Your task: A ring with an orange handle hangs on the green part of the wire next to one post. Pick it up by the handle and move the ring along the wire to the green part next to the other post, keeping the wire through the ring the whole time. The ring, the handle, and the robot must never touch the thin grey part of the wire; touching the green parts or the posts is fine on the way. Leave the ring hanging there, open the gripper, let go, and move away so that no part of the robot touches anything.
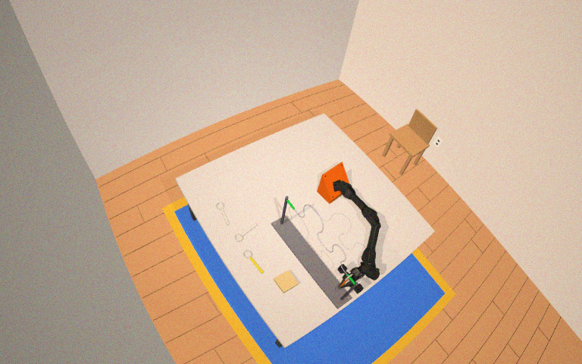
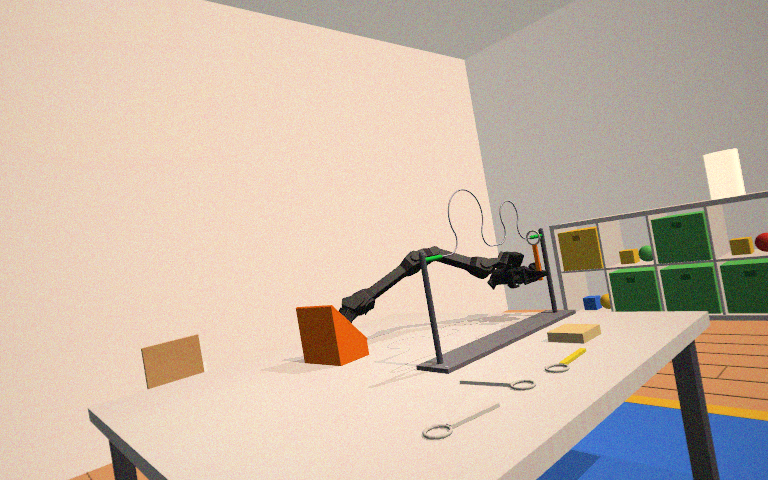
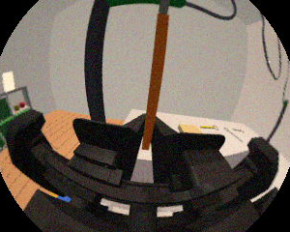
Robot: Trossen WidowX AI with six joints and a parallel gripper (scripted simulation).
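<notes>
Right now my gripper tip is 3 cm past the ring with orange handle and 8 cm below it. Round my gripper tip: tan block: 18 cm ahead, 21 cm to the right, 14 cm below; yellow-handled ring: 27 cm ahead, 42 cm to the right, 15 cm below.
</notes>
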